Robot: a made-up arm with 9 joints. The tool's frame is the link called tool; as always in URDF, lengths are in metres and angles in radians. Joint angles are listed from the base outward.
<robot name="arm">
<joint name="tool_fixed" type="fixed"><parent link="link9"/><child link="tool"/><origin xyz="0.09 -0.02 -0.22" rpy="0 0 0"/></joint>
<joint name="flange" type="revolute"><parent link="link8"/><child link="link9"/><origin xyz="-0.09 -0.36 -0.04" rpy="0 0 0"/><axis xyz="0 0 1"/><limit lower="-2.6" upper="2.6"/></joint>
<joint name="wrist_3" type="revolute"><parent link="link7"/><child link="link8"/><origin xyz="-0.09 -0.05 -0.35" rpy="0 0 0"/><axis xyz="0 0 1"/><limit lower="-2.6" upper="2.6"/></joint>
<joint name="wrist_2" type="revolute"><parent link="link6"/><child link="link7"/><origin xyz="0.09 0 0.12" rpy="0 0 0"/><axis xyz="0 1 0"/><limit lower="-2.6" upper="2.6"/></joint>
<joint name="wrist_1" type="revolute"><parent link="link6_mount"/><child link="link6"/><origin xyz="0.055 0.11 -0.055" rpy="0 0 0"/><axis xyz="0 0 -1"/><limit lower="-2.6" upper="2.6"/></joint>
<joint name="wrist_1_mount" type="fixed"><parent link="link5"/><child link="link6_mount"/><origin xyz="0.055 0.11 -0.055" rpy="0 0 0"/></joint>
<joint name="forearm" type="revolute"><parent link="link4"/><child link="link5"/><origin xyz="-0.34 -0.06 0.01" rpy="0 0 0"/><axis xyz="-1 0 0"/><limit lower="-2.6" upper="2.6"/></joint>
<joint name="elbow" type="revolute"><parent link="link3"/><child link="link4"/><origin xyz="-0.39 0.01 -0.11" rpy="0 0 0"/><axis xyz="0 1 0"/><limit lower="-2.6" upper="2.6"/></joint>
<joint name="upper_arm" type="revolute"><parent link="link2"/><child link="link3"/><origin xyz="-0.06 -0.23 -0.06" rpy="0 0 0"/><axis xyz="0 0 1"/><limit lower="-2.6" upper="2.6"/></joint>
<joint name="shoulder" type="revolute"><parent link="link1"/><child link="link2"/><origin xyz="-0.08 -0.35 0.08" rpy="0 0 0"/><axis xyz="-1 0 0"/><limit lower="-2.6" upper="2.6"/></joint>
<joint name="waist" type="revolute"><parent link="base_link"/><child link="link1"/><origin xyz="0 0 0.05" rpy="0 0 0"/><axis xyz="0 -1 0"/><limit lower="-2.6" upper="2.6"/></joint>
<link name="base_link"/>
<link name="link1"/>
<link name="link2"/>
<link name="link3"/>
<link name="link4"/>
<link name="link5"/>
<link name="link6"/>
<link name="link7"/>
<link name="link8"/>
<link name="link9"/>
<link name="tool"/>
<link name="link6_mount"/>
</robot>
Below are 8 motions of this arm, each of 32 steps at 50 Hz.
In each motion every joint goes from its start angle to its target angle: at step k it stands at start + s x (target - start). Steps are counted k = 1, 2, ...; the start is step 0. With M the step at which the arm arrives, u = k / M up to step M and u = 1 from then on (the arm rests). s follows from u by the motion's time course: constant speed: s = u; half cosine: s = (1 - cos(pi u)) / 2; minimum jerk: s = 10 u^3 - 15 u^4 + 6 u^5.
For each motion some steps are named. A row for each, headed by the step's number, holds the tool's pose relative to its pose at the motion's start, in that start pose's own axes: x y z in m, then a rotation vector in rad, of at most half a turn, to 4 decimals.
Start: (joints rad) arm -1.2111 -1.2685 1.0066 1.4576 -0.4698 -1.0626 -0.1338 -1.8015 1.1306
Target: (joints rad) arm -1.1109 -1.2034 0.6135 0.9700 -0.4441 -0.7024 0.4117 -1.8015 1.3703
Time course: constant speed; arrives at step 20
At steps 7, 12, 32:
7: -0.0054 -0.0055 -0.0155 -0.0902 -0.0298 -0.0051
12: -0.0092 0.0082 -0.0303 -0.1386 -0.0440 -0.0279
32: -0.0093 0.0614 -0.0608 -0.1809 -0.0547 -0.0882

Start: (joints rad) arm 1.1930 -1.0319 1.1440 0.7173 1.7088 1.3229 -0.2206 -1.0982 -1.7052
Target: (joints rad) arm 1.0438 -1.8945 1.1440 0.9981 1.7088 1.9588 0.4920 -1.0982 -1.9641
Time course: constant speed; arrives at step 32
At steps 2, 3, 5, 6, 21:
2: 0.0320 -0.0891 0.0547 -0.0206 -0.0642 -0.0880
3: 0.0446 -0.1346 0.0833 -0.0313 -0.0962 -0.1320
5: 0.0630 -0.2271 0.1426 -0.0534 -0.1601 -0.2201
6: 0.0687 -0.2738 0.1733 -0.0649 -0.1919 -0.2642
21: -0.1380 -0.9380 0.6650 -0.2700 -0.6533 -0.9253

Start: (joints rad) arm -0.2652 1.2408 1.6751 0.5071 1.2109 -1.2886 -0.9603 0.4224 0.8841
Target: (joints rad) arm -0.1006 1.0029 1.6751 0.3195 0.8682 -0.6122 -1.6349 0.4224 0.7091
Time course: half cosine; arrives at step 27
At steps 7, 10, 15, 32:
7: -0.0989 -0.1260 0.0408 -0.1891 0.0925 -0.1368
10: -0.1971 -0.2235 0.1034 -0.3662 0.1839 -0.2508
15: -0.3829 -0.3492 0.2867 -0.7172 0.3808 -0.4352
32: -0.5528 -0.3691 0.6372 -1.2237 0.7083 -0.5943

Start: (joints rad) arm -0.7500 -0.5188 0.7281 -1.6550 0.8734 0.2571 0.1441 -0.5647 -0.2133
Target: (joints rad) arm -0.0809 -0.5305 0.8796 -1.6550 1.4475 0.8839 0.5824 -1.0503 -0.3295
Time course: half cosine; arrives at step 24
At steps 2, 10, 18, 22, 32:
2: -0.0088 -0.0037 -0.0084 0.0035 0.0011 -0.0227
10: -0.2117 0.0059 -0.1956 0.0963 0.0718 -0.4955
18: -0.4761 0.2808 -0.3963 0.2527 0.3351 -1.1123
22: -0.5286 0.3941 -0.4193 0.2931 0.4415 -1.2635
32: -0.5347 0.4099 -0.4210 0.2983 0.4567 -1.2828

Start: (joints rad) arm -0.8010 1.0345 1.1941 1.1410 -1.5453 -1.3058 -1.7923 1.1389 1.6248
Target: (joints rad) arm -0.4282 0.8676 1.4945 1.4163 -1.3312 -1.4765 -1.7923 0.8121 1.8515
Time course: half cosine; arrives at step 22
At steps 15, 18, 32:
15: 0.2236 0.2135 -0.0405 -0.0245 -0.1982 0.0543
18: 0.2633 0.2611 -0.0474 -0.0216 -0.2367 0.0700
32: 0.2832 0.2872 -0.0508 -0.0189 -0.2568 0.0789

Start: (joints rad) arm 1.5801 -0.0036 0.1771 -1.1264 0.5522 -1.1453 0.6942 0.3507 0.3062
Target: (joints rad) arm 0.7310 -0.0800 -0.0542 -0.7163 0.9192 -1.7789 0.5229 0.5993 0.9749
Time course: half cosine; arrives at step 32
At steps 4, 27, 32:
4: -0.0047 0.0014 0.0092 0.0193 0.0214 0.0873
27: -0.1354 0.1021 0.2006 0.5706 0.0400 2.3490
32: -0.1548 0.1102 0.2169 0.6102 0.0022 2.5029

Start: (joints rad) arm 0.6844 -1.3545 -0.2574 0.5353 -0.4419 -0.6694 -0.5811 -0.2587 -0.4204
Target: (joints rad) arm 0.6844 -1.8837 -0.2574 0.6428 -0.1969 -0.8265 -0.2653 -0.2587 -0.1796
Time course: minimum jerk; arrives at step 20
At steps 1, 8, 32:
1: -0.0004 0.0001 -0.0001 0.0001 0.0007 0.0003
8: -0.1192 0.0312 -0.0275 0.0337 0.2014 0.1034
32: -0.3435 0.1036 -0.0176 0.1761 0.6030 0.4085

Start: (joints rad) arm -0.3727 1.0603 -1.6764 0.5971 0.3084 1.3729 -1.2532 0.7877 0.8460
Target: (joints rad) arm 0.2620 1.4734 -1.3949 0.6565 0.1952 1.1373 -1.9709 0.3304 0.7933
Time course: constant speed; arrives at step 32
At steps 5, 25, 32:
5: 0.0147 0.0218 -0.0062 -0.0402 -0.0295 -0.1375
25: 0.0238 0.1084 0.0122 -0.2676 -0.0577 -0.7231
32: 0.0079 0.1364 0.0367 -0.3831 -0.0382 -0.9181

